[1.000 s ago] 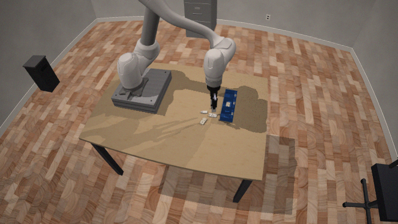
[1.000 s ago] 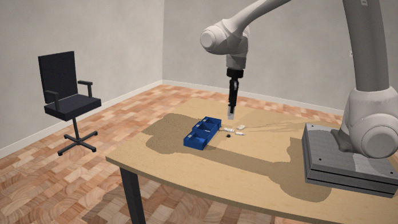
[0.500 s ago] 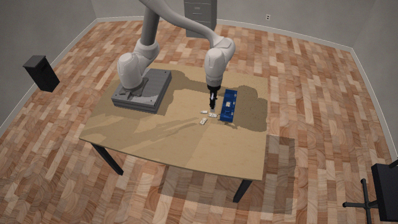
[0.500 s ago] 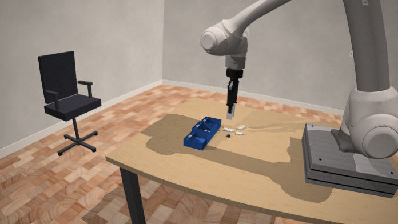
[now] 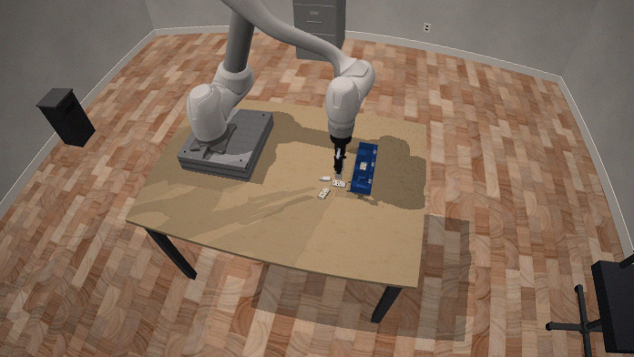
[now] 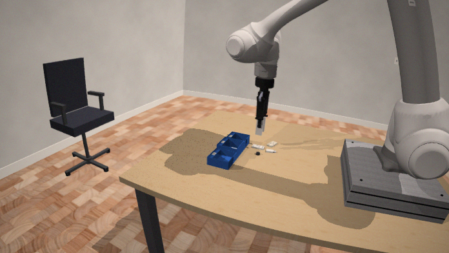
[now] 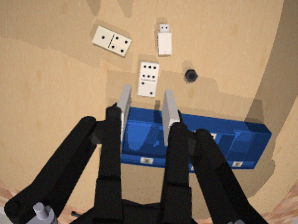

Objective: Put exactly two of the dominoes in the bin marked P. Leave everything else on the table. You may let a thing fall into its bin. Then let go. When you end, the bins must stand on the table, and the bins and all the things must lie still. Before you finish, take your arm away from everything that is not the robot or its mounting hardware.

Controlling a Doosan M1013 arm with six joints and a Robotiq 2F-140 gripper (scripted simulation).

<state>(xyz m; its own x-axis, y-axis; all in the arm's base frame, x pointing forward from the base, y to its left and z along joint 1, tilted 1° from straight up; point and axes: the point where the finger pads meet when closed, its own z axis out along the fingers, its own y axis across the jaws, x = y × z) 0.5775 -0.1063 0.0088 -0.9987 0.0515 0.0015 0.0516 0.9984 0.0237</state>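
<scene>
Now: hand 100 mm short of the blue bin block, 90 mm to the right of it and 80 mm above it. The rest, counted from my hand: white usb stick: 60 mm behind, 20 mm to the left, 100 mm below; then small black nut: 10 mm behind, 60 mm to the left, 100 mm below; then domino: 90 mm ahead, 90 mm to the left, 90 mm below.
</scene>
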